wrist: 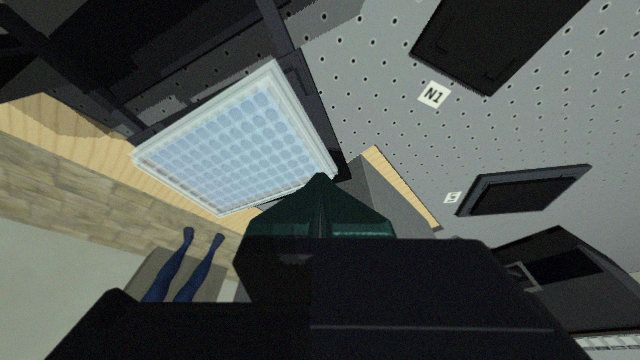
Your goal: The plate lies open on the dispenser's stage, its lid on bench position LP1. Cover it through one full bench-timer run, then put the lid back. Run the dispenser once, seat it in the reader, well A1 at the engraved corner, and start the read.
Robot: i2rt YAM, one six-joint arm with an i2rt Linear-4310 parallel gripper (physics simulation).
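Frame: origin at the arm's base, x up, y left, z back, level; millimetres.
Seen in the pictures: gripper, fingertip midpoint: [320,179].
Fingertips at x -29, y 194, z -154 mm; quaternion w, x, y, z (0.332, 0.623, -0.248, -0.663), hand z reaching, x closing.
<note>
A point is followed by its place in that frame.
The plate [235,150] @(x -37, y 250, z -130 mm), with its grid of pale blue wells, lies flat on the dispenser's dark stage [306,85] @(x -48, y 238, z -192 mm) at the upper left. A clear, raised rim and a whitish sheen over the wells look like the clear lid seated on it. The bench position LP1 [522,196] @(x -158, y -189, z -278 mm) is a dark recessed pad at the right, with no lid visible on it. My gripper [320,179] @(x -29, y 194, z -154 mm) is shut, its dark green fingertips together with nothing between them. The tips overlap the plate's near right corner in the view; whether they touch it I cannot tell.
The dispenser's dark frame [280,27] rises at the upper left. A black block [495,40] @(x -166, y 106, z -320 mm) stands beside the N1 label [434,94] @(x -176, y 94, z -257 mm). A dark instrument with an opening [565,280] @(x -75, y -418, z -250 mm) is at the lower right. A grey block [395,200] @(x -139, y -4, z -126 mm) stands behind the fingers. Wooden bench edge [85,145] @(x -189, y 436, z 161 mm) runs along the left.
</note>
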